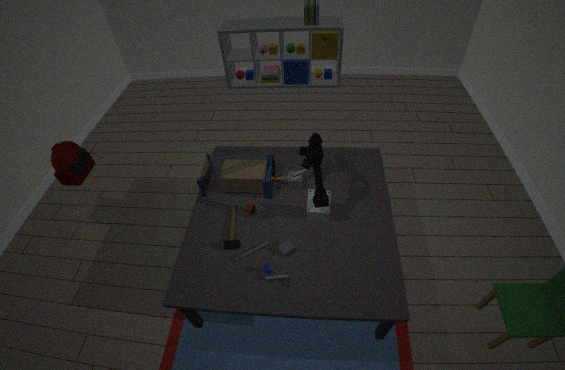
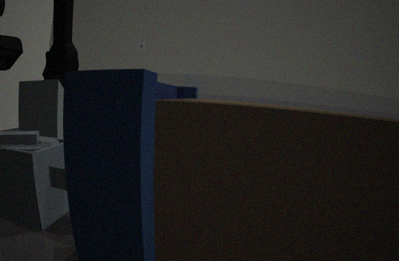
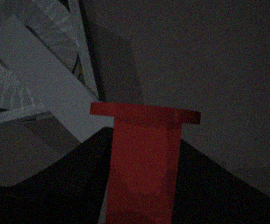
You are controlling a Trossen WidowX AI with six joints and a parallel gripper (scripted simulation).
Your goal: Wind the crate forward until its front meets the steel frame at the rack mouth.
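The blue steel frame is 230 mm ahead of my gripper tip, 60 mm to the left of it and 20 mm below it. Round my gripper tip: red knob (10 mm behind); then grey winch (100 mm below, 50 mm to the left, 50 mm ahead); then grey winch handle (30 mm to the left, 30 mm below, 20 mm ahead).
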